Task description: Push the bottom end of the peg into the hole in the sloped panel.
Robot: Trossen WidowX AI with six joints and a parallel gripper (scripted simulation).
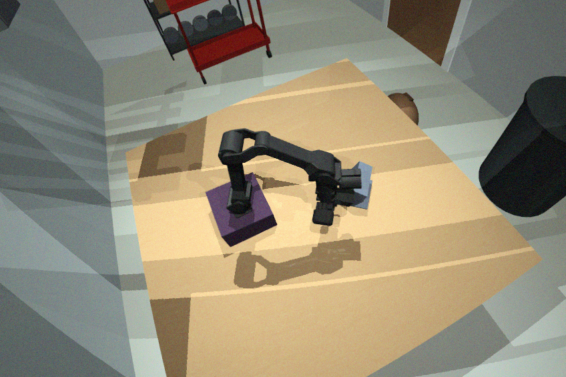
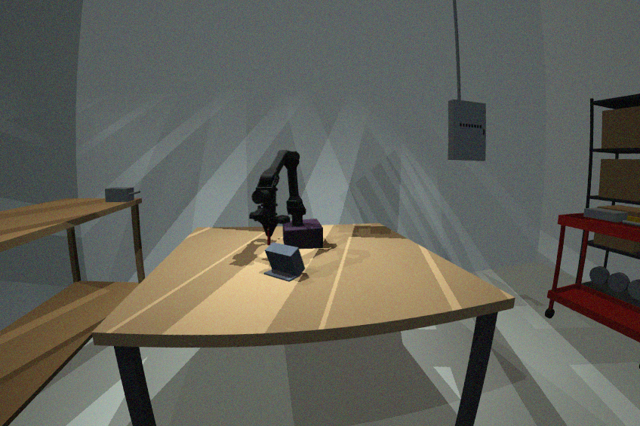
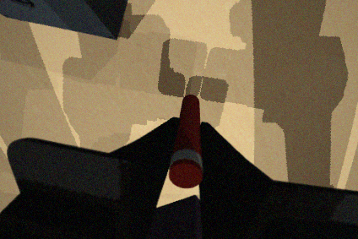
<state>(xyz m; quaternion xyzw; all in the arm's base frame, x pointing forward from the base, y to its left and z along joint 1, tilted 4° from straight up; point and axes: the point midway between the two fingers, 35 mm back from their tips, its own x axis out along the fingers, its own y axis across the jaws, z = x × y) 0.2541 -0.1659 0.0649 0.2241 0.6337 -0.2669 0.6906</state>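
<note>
The blue-grey sloped panel is 16 cm ahead of my gripper tip, 6 cm below it and 5 cm to the left of it. From my gripper tip the other things lie so: red peg (2 cm above).
</note>
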